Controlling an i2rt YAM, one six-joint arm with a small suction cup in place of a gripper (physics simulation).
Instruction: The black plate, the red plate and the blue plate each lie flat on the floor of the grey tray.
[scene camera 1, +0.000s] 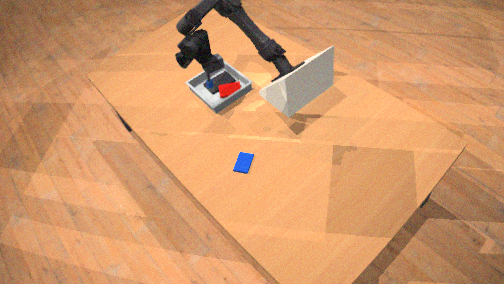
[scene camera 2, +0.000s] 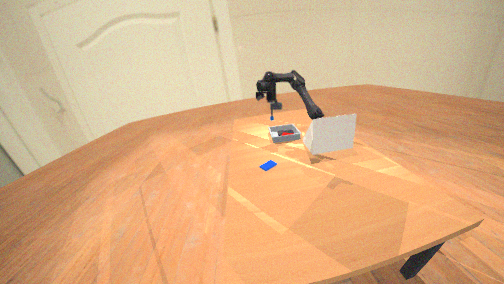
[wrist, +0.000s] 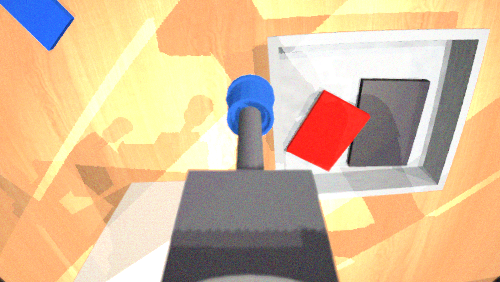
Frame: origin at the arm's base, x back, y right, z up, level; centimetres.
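Seen in the pictures: hand, its tool point: (scene camera 1: 210, 86) (scene camera 2: 271, 120) (wrist: 250, 96); arm's base, origin of its link: (scene camera 1: 287, 73) (scene camera 2: 322, 129).
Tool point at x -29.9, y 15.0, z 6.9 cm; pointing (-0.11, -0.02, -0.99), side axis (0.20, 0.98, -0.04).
Pixels of each thing's top centre, then the offset from my tool point to it.
- grey tray, centre of its top: (wrist: 373, 126) (scene camera 1: 218, 82) (scene camera 2: 283, 129) dx +11.5, dy +12.5, dz -13.6 cm
- black plate, centre of its top: (wrist: 387, 127) (scene camera 1: 219, 81) dx +14.1, dy +15.9, dz -17.2 cm
- red plate, centre of its top: (wrist: 328, 136) (scene camera 1: 229, 88) (scene camera 2: 288, 134) dx +13.4, dy +7.3, dz -16.1 cm
- blue plate, centre of its top: (wrist: 33, 10) (scene camera 1: 243, 161) (scene camera 2: 268, 164) dx -10.7, dy -26.6, dz -17.6 cm
The grey tray (scene camera 1: 235, 101) (scene camera 2: 286, 139) (wrist: 375, 35) stands on the table and holds two plates. The black plate (scene camera 1: 226, 79) (wrist: 392, 122) lies flat on the tray floor. The red plate (scene camera 1: 229, 89) (scene camera 2: 286, 134) (wrist: 327, 131) is beside it, turned at an angle, and one corner overlaps the black plate's edge; any tilt is hard to judge. The blue plate (scene camera 1: 244, 162) (scene camera 2: 268, 165) (wrist: 40, 22) lies flat on the table outside the tray. My suction cup (scene camera 1: 210, 84) (scene camera 2: 272, 118) (wrist: 250, 106) is open, with no plate on it, and hangs above the level of the tray rim.
A pale wedge-shaped block (scene camera 1: 312, 80) (scene camera 2: 334, 134) (wrist: 125, 225) stands beside the tray, near the arm's base. Its tall upright face rises well above the tray walls. The blue plate is on the opposite side of the tray from the arm's reach-back corner of the table.
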